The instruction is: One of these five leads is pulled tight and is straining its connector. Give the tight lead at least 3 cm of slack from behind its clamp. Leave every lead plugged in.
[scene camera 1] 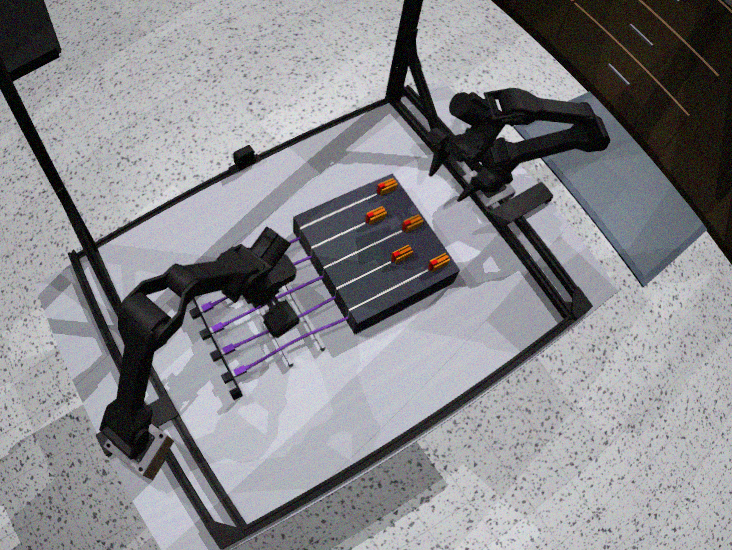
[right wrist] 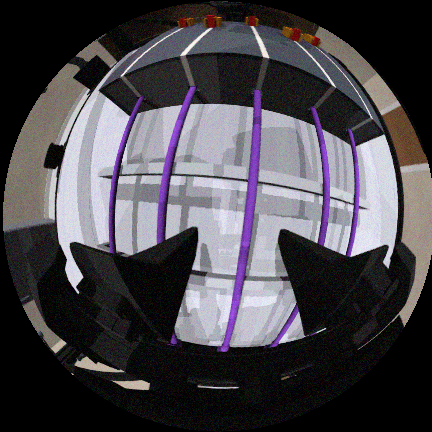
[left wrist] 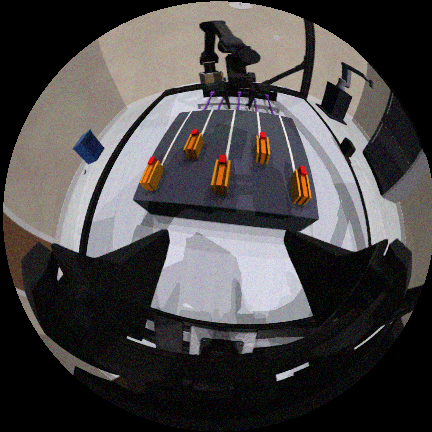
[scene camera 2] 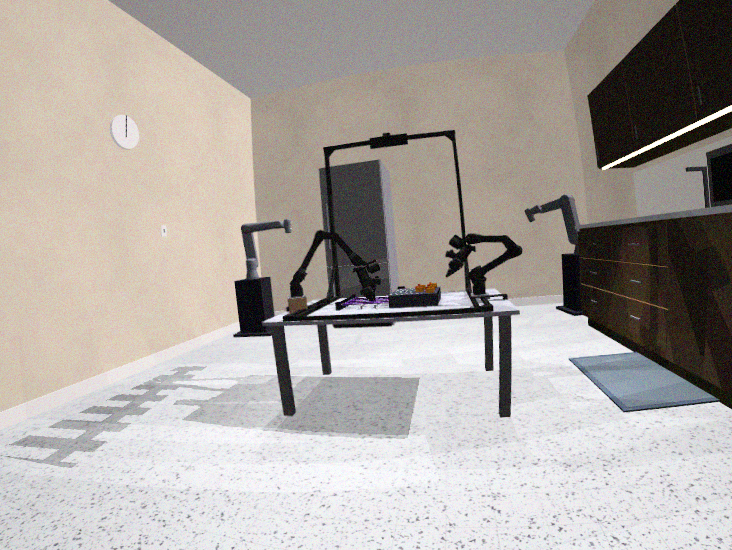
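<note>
Five purple leads (scene camera 1: 324, 326) (right wrist: 255, 150) run from purple plugs (scene camera 1: 239, 371) at a black connector rail (scene camera 1: 235, 392) to a dark block (scene camera 1: 384, 311) (left wrist: 260, 195) (right wrist: 225, 75). White lines cross its top to five orange clamps with red ends (scene camera 1: 439, 261) (left wrist: 151, 175). I cannot tell which lead is tight. My right gripper (right wrist: 239, 234) (scene camera 2: 369, 294) is open above the leads; the middle lead passes between its fingertips in the right wrist view, with no grip on it. Its arm hides some leads and a plug in scene camera 1. My left gripper (left wrist: 228, 235) (scene camera 1: 448, 184) is open and empty, beyond the clamp side of the block.
Two thin crossbars (right wrist: 225, 176) lie across the run under the leads, between plugs and block. A black frame (scene camera 1: 355, 460) borders the white table, with uprights (scene camera 1: 404, 53) rising from it. A small black box (scene camera 1: 243, 156) sits on the far edge.
</note>
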